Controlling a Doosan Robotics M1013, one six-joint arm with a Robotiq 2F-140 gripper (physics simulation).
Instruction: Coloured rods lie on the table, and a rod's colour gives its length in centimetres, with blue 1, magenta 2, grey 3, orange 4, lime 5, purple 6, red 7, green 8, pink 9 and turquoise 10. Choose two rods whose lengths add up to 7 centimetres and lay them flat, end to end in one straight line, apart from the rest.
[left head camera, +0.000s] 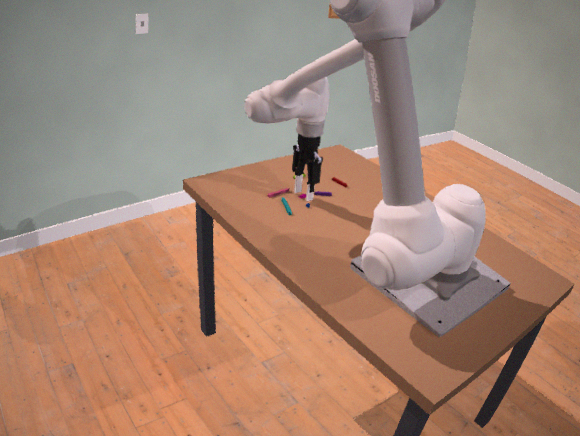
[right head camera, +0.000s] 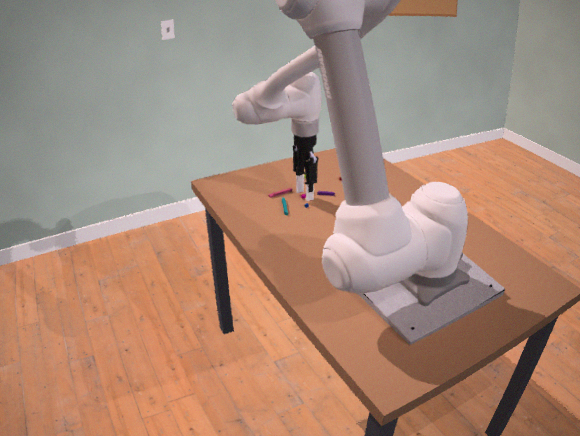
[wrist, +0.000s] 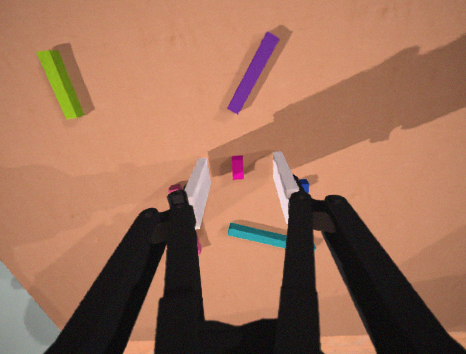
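Seen in the pictures: gripper, fingertip midpoint: (left head camera: 303, 196) (right head camera: 304, 195) (wrist: 240, 168); arm's base, origin of the base link: (left head camera: 440, 272) (right head camera: 426, 275).
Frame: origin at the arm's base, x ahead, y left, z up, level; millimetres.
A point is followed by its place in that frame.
Observation:
My gripper (left head camera: 304, 195) @(x 583, y 36, z -20 mm) (right head camera: 305, 195) @(x 583, y 36, z -20 mm) (wrist: 240, 168) @(x 583, y 36, z -20 mm) points down, part-open and empty, with its fingertips low around the short magenta rod (wrist: 238, 167) @(x 585, y 33, z -17 mm); neither pad touches it. The lime rod (wrist: 60, 84) @(x 715, y -56, z -17 mm) lies at upper left in the wrist view, the purple rod (left head camera: 323, 193) @(x 562, y -39, z -19 mm) (right head camera: 326, 193) @(x 561, y -40, z -20 mm) (wrist: 253, 73) @(x 564, y -42, z -17 mm) at upper centre. The turquoise rod (left head camera: 286, 206) @(x 554, y 133, z -20 mm) (right head camera: 285, 206) @(x 548, y 132, z -17 mm) (wrist: 257, 235) @(x 575, y 117, z -17 mm) is partly behind the right finger in the wrist view. The pink rod (left head camera: 278, 192) @(x 647, y 97, z -19 mm) (right head camera: 280, 192) @(x 646, y 97, z -18 mm) (wrist: 174, 189) @(x 650, y 49, z -18 mm) is mostly hidden there by the left finger.
The small blue rod (left head camera: 308, 205) @(x 522, y 64, z -20 mm) (right head camera: 306, 205) @(x 523, y 66, z -20 mm) (wrist: 304, 186) @(x 525, y 61, z -17 mm) lies just outside the right finger in the wrist view. The red rod (left head camera: 339, 182) @(x 601, y -153, z -20 mm) lies farther off at the back; the arm mostly hides it in the right head view. The table's edge (left head camera: 300, 295) @(x 193, y 359, z -50 mm) runs along the near side.

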